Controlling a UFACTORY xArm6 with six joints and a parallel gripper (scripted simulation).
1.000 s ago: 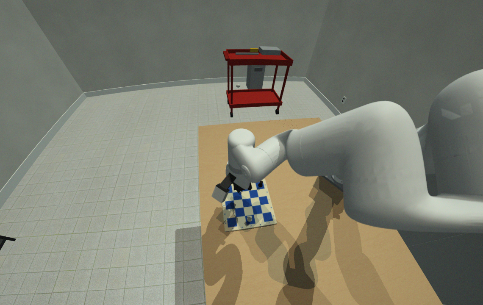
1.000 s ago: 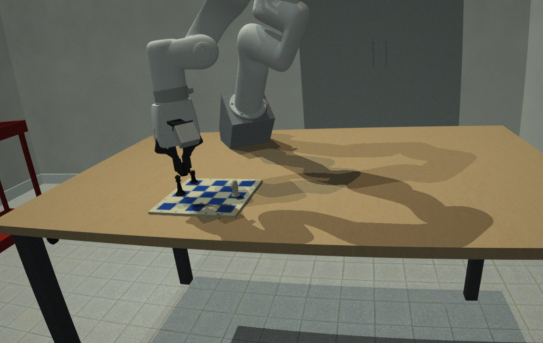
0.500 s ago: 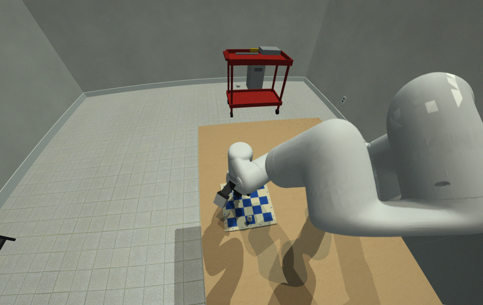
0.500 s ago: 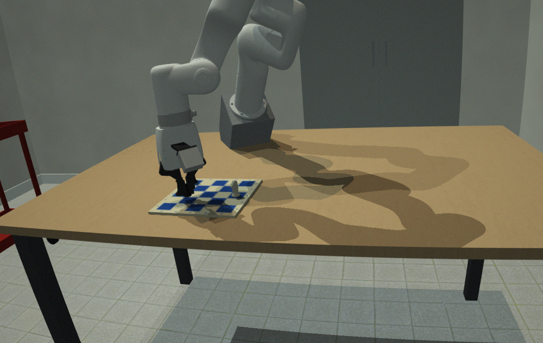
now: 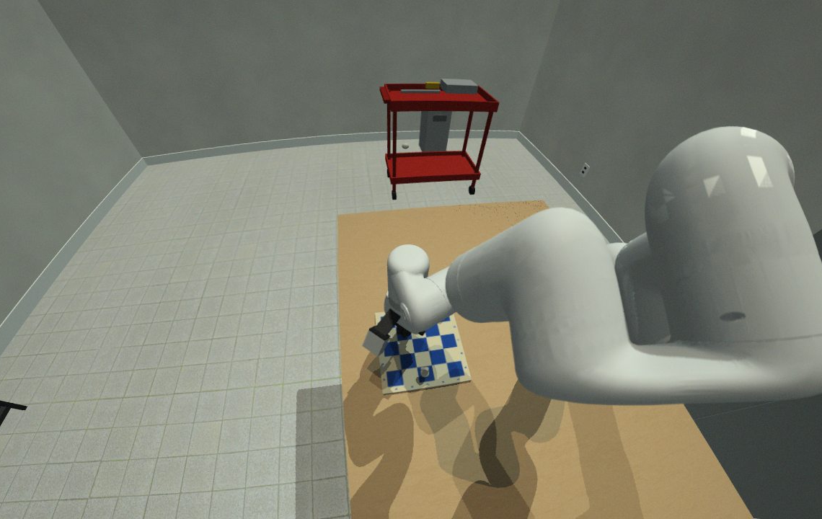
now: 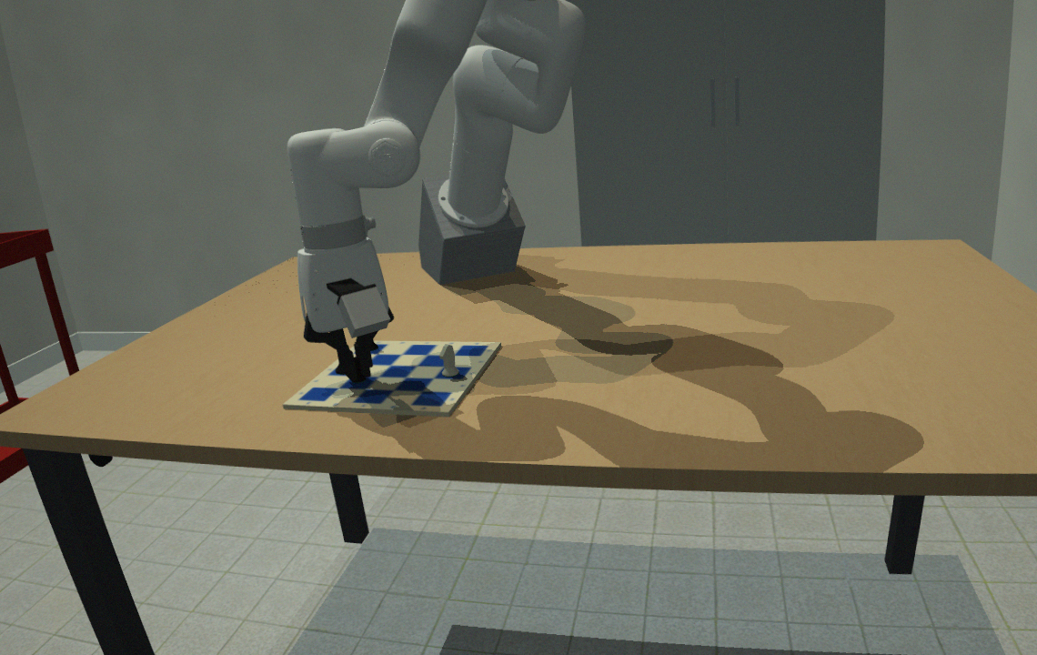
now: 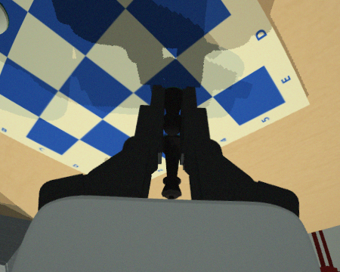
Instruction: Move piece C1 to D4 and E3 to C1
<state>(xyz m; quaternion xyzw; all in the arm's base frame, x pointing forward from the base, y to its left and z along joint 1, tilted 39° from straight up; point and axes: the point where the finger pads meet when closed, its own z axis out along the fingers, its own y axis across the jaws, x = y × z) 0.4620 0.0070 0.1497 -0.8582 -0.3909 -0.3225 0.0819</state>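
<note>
Right now the black piece is 50 mm to the right of my hand and 30 mm behind it. From my hand the other things lie so: white piece (100 mm to the left, 50 mm behind, 10 mm below); then blue-and-cream chessboard (40 mm behind, 30 mm to the left, 30 mm below).
</note>
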